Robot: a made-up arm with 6 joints.
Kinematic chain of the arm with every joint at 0, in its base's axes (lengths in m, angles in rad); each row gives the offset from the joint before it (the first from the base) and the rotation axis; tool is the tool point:
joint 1: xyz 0 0 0.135 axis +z
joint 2: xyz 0 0 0 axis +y
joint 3: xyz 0 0 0.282 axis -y
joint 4: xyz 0 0 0 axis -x
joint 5: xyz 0.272 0 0 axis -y
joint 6: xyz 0 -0.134 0 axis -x
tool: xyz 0 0 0
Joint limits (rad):
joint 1: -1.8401..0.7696
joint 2: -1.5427..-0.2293
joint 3: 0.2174..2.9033
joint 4: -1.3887..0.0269
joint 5: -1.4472..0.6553
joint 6: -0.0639..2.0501
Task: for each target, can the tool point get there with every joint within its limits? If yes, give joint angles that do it. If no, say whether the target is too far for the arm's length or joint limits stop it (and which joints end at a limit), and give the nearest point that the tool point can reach.
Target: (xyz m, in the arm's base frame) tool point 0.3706 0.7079 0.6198
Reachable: no: too far | nearest point 0.1087 0.4849 0.4431 | short by 0.387 m
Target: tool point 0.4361 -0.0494 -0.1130
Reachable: no: joint limits stop it (at a limit: joint 2, joint 3, joint 4) | nearest point 0.2379 -0.0269 0.4083 | short by 0.558 m
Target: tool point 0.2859 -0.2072 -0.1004
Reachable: no: joint limits stop it (at a limit: joint 1, joint 2, joint 3, joint 4) | nearest point -0.1582 -0.3398 -0.1204 | short by 0.464 m
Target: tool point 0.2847 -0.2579 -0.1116
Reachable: no: joint limits stop it (at a limit: joint 1, joint 2, joint 3, joint 4) | nearest point -0.1582 -0.3398 -0.1204 | short by 0.450 m
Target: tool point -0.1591 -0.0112 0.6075
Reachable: yes | joints -0.9034 -0.7009 0.6134 -0.1798 -0.4764 0.3030
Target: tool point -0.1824 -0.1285 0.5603
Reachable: yes | joints -0.0277 -0.9738 0.4397 -0.0894 -0.3643 0.5826
